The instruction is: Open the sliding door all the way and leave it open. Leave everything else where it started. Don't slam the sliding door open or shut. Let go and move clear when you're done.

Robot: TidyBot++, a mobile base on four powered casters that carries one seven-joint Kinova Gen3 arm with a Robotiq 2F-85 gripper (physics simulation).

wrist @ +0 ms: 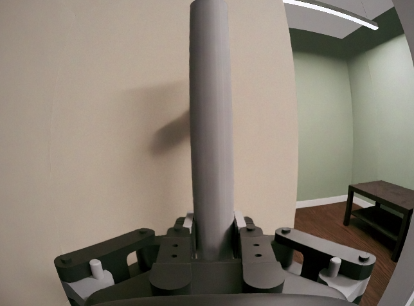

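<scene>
The sliding door (115, 165) is a flat beige panel that fills the left and middle of the wrist view. Its right edge stands at right of centre, with an opening beside it. The door's handle (211, 120) is a grey, round, upright bar in front of the panel, and a shadow falls on the panel to its left. My gripper (213, 222) is shut on the lower visible part of the handle, with one finger on each side. The lower end of the handle is hidden by the gripper.
Through the opening a room shows with green walls (322, 120), a brown wood floor (320, 227) and a dark low table (382, 192) with a lower shelf. A bright ceiling light (335, 12) is above. A grey door frame (400, 260) runs along the far right edge.
</scene>
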